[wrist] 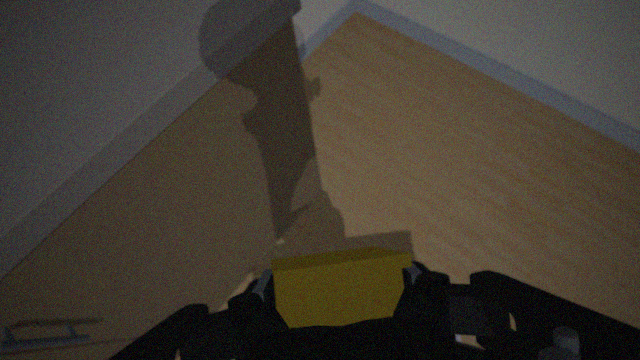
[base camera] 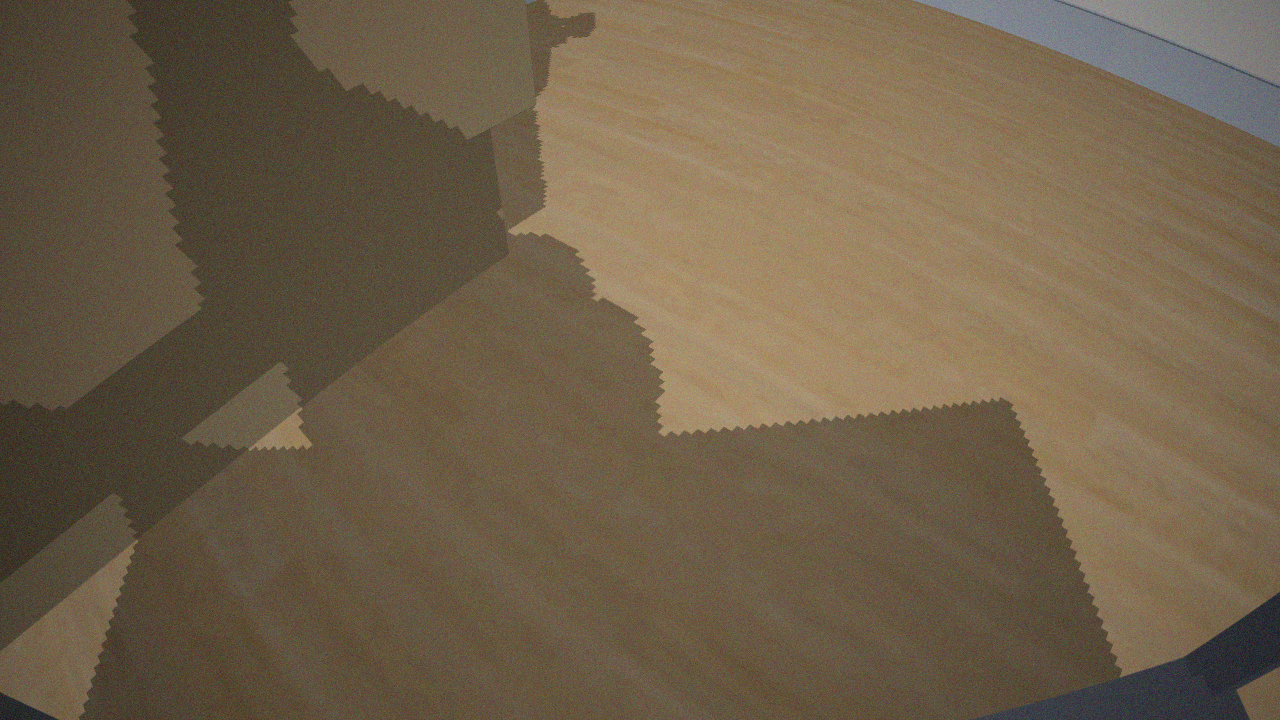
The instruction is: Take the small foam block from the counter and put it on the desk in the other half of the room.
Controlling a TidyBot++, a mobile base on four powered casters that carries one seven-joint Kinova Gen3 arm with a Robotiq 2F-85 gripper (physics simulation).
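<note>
A yellow foam block is at the bottom middle of the wrist view, held between the two dark fingertips of my gripper. The gripper is shut on it, with one fingertip against each side. The block is off the floor, with the wood floor behind it. Its lower part is hidden by the gripper's body. The gripper and the block do not show in the base camera view. The counter and the desk cannot be made out in either view.
The wood floor carries large dark shadows. Pale walls with a blue-grey baseboard meet in a corner at the top of the wrist view. A grey bar-shaped handle shows at the lower left. Dark parts edge the base view's lower right.
</note>
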